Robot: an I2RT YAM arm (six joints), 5 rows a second.
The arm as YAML. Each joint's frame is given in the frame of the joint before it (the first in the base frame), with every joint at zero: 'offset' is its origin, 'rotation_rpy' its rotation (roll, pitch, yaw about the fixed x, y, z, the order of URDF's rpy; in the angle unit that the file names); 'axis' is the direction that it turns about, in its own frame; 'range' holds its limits. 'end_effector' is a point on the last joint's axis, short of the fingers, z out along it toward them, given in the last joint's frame.
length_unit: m
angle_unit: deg
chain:
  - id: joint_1
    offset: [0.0, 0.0, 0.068]
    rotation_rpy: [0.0, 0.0, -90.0]
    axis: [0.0, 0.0, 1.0]
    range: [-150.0, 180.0]
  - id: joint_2
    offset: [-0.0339, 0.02, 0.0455]
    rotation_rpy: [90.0, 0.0, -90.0]
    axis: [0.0, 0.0, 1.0]
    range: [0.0, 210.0]
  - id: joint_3
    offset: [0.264, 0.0, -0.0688]
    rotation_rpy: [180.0, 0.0, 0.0]
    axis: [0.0, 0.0, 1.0]
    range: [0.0, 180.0]
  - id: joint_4
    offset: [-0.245, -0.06, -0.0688]
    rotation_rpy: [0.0, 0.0, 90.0]
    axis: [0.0, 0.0, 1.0]
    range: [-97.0, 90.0]
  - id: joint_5
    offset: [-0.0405, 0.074, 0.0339]
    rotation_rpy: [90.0, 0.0, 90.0]
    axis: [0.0, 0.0, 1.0]
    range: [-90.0, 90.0]
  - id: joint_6
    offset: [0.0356, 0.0, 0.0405]
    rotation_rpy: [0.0, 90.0, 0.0]
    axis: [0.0, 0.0, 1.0]
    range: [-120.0, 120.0]
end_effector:
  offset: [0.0, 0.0, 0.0]
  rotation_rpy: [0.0, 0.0, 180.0]
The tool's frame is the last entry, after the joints.
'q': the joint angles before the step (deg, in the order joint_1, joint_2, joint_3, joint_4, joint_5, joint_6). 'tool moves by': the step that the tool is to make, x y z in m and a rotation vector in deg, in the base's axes. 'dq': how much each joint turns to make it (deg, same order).
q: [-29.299 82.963 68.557 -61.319 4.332 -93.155]
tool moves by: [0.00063 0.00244 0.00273 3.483 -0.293 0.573]
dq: [0.096 0.444 1.178 -2.195 -3.205 0.282]
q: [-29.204 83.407 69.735 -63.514 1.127 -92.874]
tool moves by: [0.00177 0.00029 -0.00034 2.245 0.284 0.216]
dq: [-0.004 0.855 0.805 -1.295 -1.826 0.168]
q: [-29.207 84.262 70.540 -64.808 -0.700 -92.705]
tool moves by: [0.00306 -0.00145 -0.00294 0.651 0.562 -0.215]
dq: [0.016 1.069 0.366 -0.101 -0.244 0.283]
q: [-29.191 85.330 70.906 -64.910 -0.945 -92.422]
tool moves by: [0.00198 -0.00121 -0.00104 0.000 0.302 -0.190]
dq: [0.004 0.615 0.351 0.003 0.180 0.164]
